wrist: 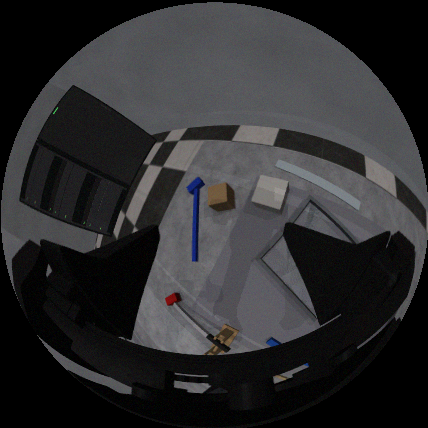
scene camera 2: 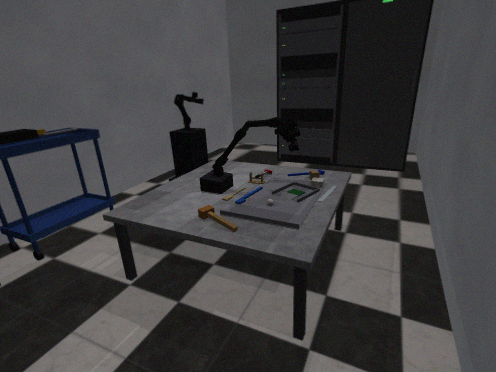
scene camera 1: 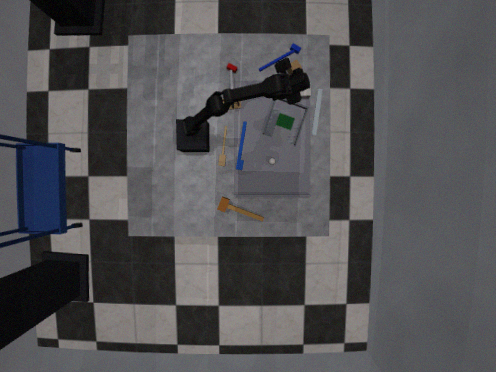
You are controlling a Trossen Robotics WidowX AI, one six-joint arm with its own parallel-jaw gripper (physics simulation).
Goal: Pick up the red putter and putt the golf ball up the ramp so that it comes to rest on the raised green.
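Pixels of known places: gripper, fingertip midpoint: point(wrist: 223, 230); arm's base at its link origin: point(scene camera 2: 218, 174) point(scene camera 1: 191, 130).
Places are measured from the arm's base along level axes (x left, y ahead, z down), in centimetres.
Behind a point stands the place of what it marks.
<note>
The red putter point(scene camera 1: 232, 67) {y 20.9, x 42.0, z 7.1 cm} point(scene camera 2: 268, 171) {y 21.6, x 40.3, z 7.3 cm} point(wrist: 172, 299) {y 21.4, x 41.3, z 7.0 cm} has a red head and a thin grey shaft; its black grip end rests on a small wooden stand point(scene camera 2: 257, 181) {y 21.9, x 19.5, z 9.0 cm} point(wrist: 229, 332) {y 26.4, x 19.5, z 7.3 cm}. The white golf ball point(scene camera 1: 272, 161) {y 48.2, x -15.2, z 5.4 cm} point(scene camera 2: 270, 202) {y 49.0, x -16.6, z 6.7 cm} sits on the grey raised platform point(scene camera 1: 272, 182) point(scene camera 2: 260, 218) {y 51.9, x -36.7, z 7.6 cm}. The green patch point(scene camera 1: 285, 121) {y 55.6, x 10.6, z 9.0 cm} point(scene camera 2: 296, 192) {y 56.4, x 10.0, z 9.0 cm} lies inside a dark-walled frame on that platform. My gripper point(wrist: 223, 230) {y 52.3, x 22.5, z -20.6 cm} is open and empty, high above the far part of the table, away from the putter. The golf ball does not show in the wrist view.
A blue mallet point(scene camera 1: 278, 59) {y 49.4, x 49.3, z 8.2 cm} point(wrist: 195, 225) {y 47.7, x 48.0, z 8.4 cm}, a brown block point(wrist: 220, 196) {y 58.7, x 41.4, z 3.9 cm} and a white block point(wrist: 270, 193) {y 64.7, x 29.3, z 5.1 cm} are at the far side. A blue bar point(scene camera 1: 242, 145) {y 29.4, x -5.9, z 8.2 cm}, a wooden spatula point(scene camera 1: 223, 147) {y 17.6, x -7.6, z 9.1 cm} and an orange mallet point(scene camera 1: 240, 208) {y 30.1, x -44.9, z 6.6 cm} point(scene camera 2: 217, 218) {y 30.5, x -47.5, z 6.9 cm} are nearer. A pale strip point(scene camera 1: 317, 112) {y 75.8, x 17.7, z 9.6 cm} lies beside the platform.
</note>
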